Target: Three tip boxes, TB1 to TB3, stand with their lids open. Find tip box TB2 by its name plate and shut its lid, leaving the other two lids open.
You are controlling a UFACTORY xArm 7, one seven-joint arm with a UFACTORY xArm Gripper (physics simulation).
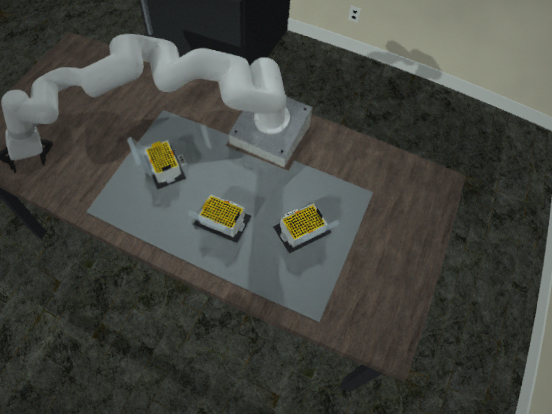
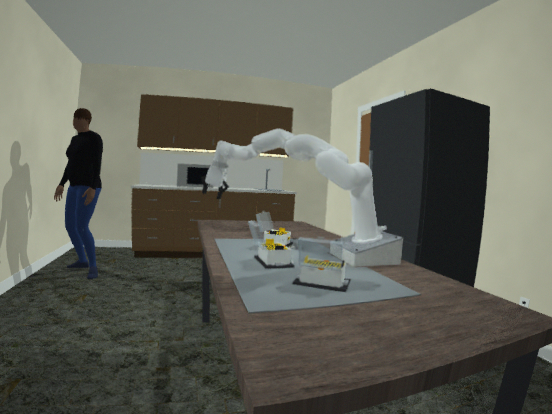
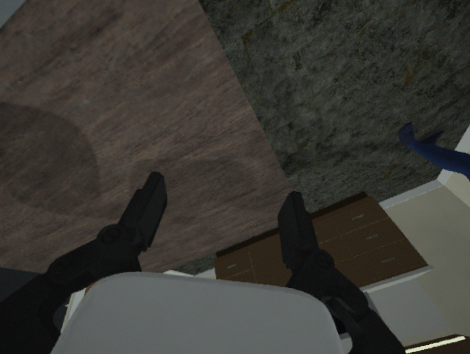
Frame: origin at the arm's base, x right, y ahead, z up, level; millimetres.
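Seen in the pictures: gripper, fingertip midpoint: (image 1: 28,165) (image 2: 211,196) (image 3: 225,195); arm's base at its link origin: (image 1: 272,118) (image 2: 367,238).
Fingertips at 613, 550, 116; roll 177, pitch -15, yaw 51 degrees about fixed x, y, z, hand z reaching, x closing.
Offsets run from my fingertips to a thing's middle, as dx, dy, dz. "spot": to the spot under its first point. Level surfaces: height alone.
Three white tip boxes with yellow tip racks stand on black bases, lids open: a left box @[-328, -274, -164] (image 1: 163,161) (image 2: 277,237), a middle box @[-599, -161, -164] (image 1: 222,215) (image 2: 274,256) and a right box @[-842, -223, -164] (image 1: 303,224) (image 2: 322,274). The left box's clear lid (image 1: 135,151) stands up at its left side, the middle box's lid @[spot: -556, -66, -55] (image 1: 194,216) is at its left end, and the right box's lid @[spot: -942, -192, -54] (image 1: 333,225) is at its right end. The name plates are too small to read, so I cannot tell which is TB2. My gripper (image 1: 28,166) (image 2: 212,193) (image 3: 225,195) is open and empty, raised at the table's far left, away from the boxes.
The boxes stand on a grey mat @[dz -197] (image 1: 125,210) (image 2: 260,297) on the wooden table @[dz -200] (image 1: 390,280) (image 2: 350,350) (image 3: 175,75). The arm's base block (image 1: 260,145) (image 2: 375,254) stands at the mat's back edge. A person (image 2: 84,165) stands on the floor beyond the table.
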